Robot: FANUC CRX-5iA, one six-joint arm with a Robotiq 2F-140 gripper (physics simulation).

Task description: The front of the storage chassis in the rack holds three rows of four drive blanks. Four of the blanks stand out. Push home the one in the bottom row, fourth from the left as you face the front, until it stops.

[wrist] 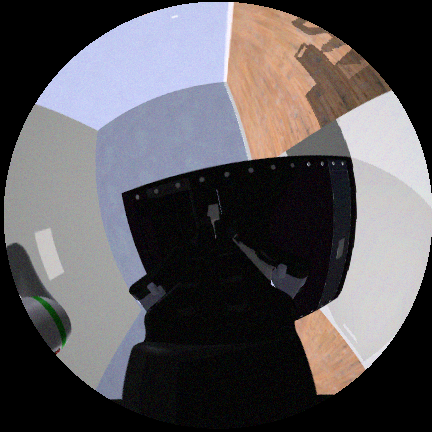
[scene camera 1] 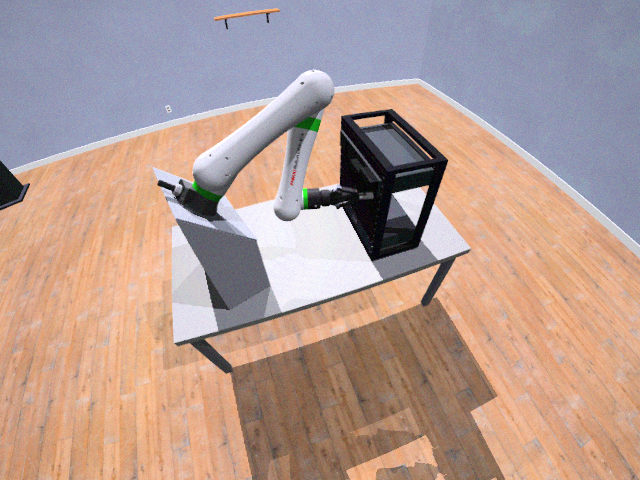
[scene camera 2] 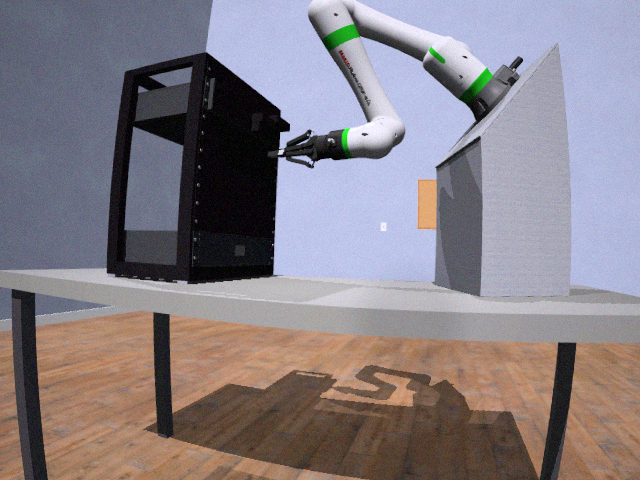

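My gripper [scene camera 1: 368, 195] [scene camera 2: 273, 153] [wrist: 214, 211] is shut, with its fingertips together at the dark front of the rack [scene camera 1: 381, 222] [scene camera 2: 187, 155]. No object shows between the fingers. The storage chassis front and its rows of blanks are almost black, so single blanks cannot be told apart. In the second scene view a dark block [scene camera 2: 277, 122] stands out from the front, above the fingertips. The bottom-row fourth blank cannot be made out, nor how far it stands out. Whether the fingertips touch it is hidden in shadow.
The rack stands on a pale table [scene camera 1: 320, 248] [scene camera 2: 361, 304]. A dark grey unit [scene camera 2: 219, 250] with a light patch sits low in the rack, and another grey unit [scene camera 2: 162, 103] is near its top. The arm's grey pedestal [scene camera 1: 232, 263] [scene camera 2: 524, 206] stands at the opposite end.
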